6 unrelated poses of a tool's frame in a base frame.
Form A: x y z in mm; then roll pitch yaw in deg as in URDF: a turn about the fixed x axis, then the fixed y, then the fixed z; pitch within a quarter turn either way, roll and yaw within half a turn.
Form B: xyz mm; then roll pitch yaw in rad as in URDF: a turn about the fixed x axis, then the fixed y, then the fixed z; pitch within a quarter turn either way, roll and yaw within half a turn. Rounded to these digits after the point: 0 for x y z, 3 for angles.
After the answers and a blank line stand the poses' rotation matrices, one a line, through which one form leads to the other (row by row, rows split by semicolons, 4 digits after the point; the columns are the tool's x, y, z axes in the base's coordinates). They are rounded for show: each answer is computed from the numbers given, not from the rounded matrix.
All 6 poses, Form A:
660, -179, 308, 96.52, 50.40, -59.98
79, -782, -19, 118.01, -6.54, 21.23
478, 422, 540, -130.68, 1.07, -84.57
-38, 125, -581, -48.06, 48.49, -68.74
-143, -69, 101, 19.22, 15.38, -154.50
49, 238, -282, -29.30, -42.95, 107.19
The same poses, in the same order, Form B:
660, -179, 308, 1.685, 0.880, -1.047
79, -782, -19, 2.060, -0.114, 0.371
478, 422, 540, -2.281, 0.019, -1.476
-38, 125, -581, -0.839, 0.846, -1.200
-143, -69, 101, 0.335, 0.268, -2.697
49, 238, -282, -0.511, -0.750, 1.871

0.3189 0.2847 -0.9040; -0.5519 -0.7196 -0.4213; -0.7705 0.6333 -0.0724
0.9261 0.0763 0.3696; 0.3598 -0.4742 -0.8036; 0.1139 0.8771 -0.4666
0.0946 -0.6502 0.7538; -0.9953 -0.0476 0.0839; -0.0187 -0.7582 -0.6517
0.2403 0.4209 0.8747; -0.6176 0.7615 -0.1967; -0.7488 -0.4930 0.4430
-0.8703 0.3277 -0.3678; -0.4151 -0.8899 0.1893; -0.2652 0.3174 0.9104
-0.2163 -0.9317 -0.2919; 0.6993 0.0608 -0.7123; 0.6814 -0.3582 0.6383

